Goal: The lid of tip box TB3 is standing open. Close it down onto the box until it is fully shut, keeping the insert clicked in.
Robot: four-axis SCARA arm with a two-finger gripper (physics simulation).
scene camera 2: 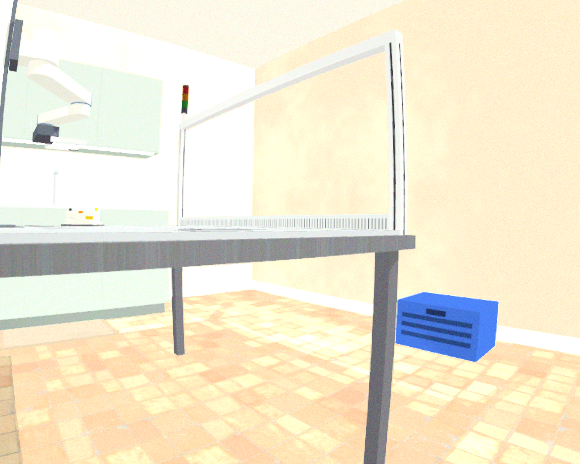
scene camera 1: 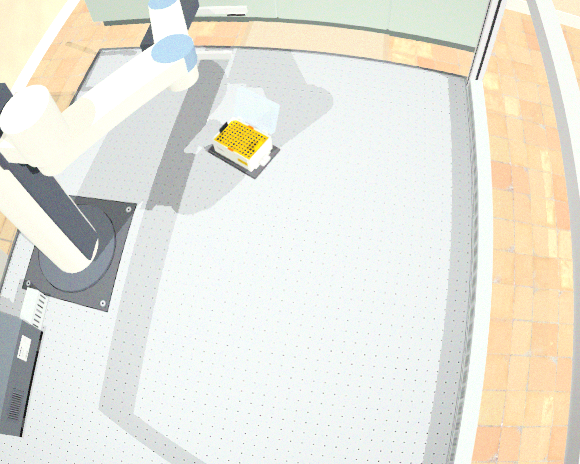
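Note:
Tip box TB3 is white and stands on a dark base plate. Its yellow insert, with rows of dark holes, sits level in the top. The clear, pale blue lid stands open along the back edge of the box in scene camera 1; it cannot be made out in scene camera 2. My gripper is open with nothing between its fingers. It is well above the table and apart from the box and lid, beyond them toward the cabinets. The arm hides part of it in scene camera 1.
The arm's base stands left of the box. A dark grey unit is at the lower left. A framed guard runs along the table's side. A signal tower and a blue chest stand farther off.

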